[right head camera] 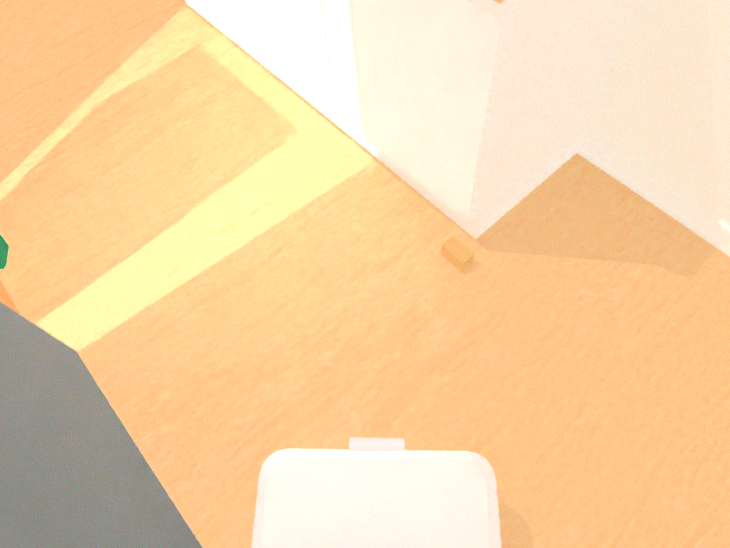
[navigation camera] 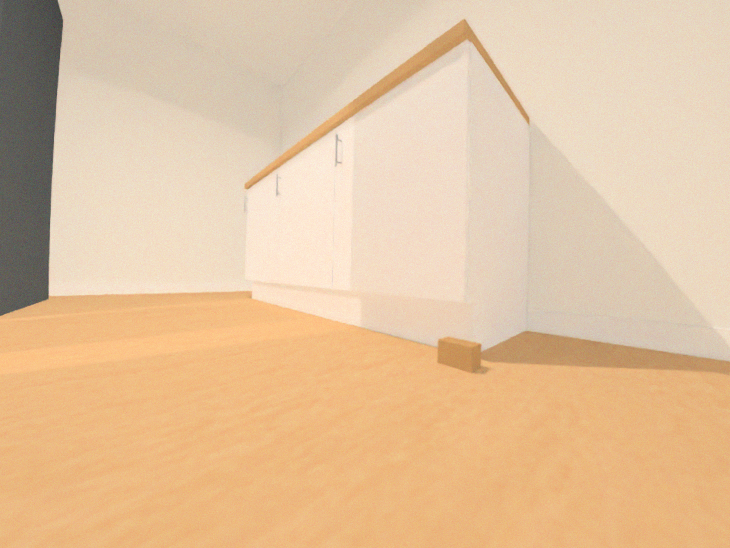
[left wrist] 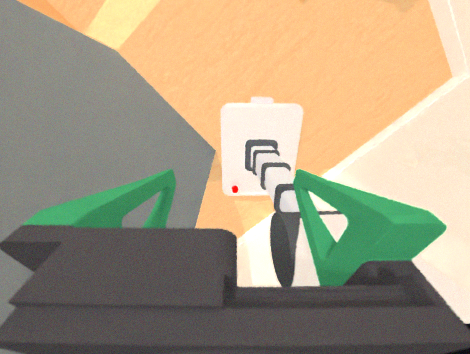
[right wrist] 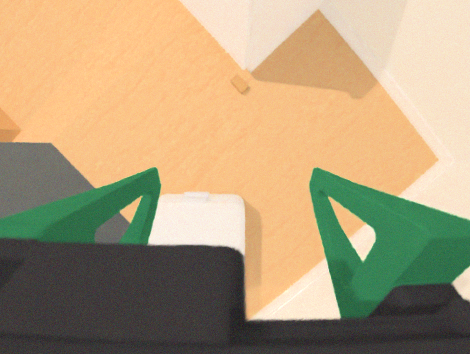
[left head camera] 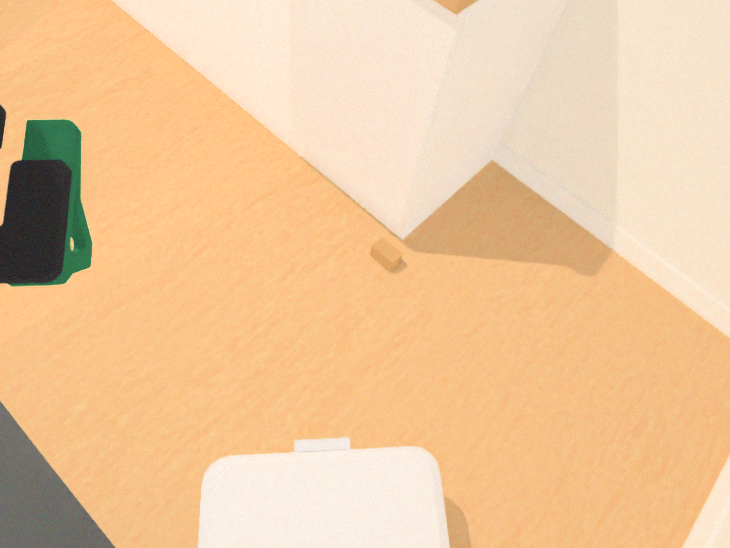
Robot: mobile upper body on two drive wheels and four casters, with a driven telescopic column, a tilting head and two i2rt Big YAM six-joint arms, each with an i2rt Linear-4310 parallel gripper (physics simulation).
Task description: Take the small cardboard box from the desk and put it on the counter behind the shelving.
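Places are measured from the left arm's base along level axes (x ahead, y left, z up), in centimetres.
Where they show: left gripper, fingertip midpoint: [left wrist: 234, 176]; right gripper, fingertip midpoint: [right wrist: 235, 176].
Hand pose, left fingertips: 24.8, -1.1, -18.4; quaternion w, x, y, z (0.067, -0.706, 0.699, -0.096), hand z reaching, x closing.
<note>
After its pixels a point has its place, as x, y, z.
A small brown box [left head camera: 386, 254] @[93.8, -45.3, -135.0] [right head camera: 457, 254] @[93.7, -45.6, -135.0] [right wrist: 240, 84] @[94.7, -46.5, -135.0] [navigation camera: 458, 354] @[93.0, -44.8, -137.4] lies on the floor just beside the near bottom corner of a white counter [left head camera: 353, 117] @[115.5, -32.8, -98.7] [right head camera: 424, 117] @[113.2, -35.0, -96.9] [right wrist: 220, 20] @[109.6, -38.3, -99.8] [navigation camera: 412, 206] @[111.9, -36.2, -97.1] with a wooden top. No desk can be made out. My left gripper [left wrist: 234, 176] @[24.8, -1.1, -18.4] is open and empty, high above the robot's base; part of it shows at the left edge in the left head camera view. My right gripper [right wrist: 235, 176] @[59.1, -45.0, -22.1] is open and empty, high above the floor and apart from the box.
A dark grey panel [left head camera: 35, 489] @[26.8, 36.9, -115.5] [right head camera: 70, 442] @[29.2, 39.1, -99.4] [left wrist: 100, 125] @[24.9, 35.1, -56.2] [right wrist: 40, 175] @[46.7, 55.5, -114.0] [navigation camera: 26, 147] stands at the left. The robot's white base [left head camera: 324, 501] @[21.4, -22.3, -115.0] [right head camera: 377, 501] @[21.2, -23.1, -115.0] [left wrist: 235, 125] @[19.2, -5.5, -115.0] [right wrist: 200, 220] @[23.8, -26.3, -115.0] is below. A pale wall [left head camera: 678, 147] @[104.7, -123.7, -94.9] [navigation camera: 636, 147] @[115.7, -113.5, -73.2] runs along the right.
</note>
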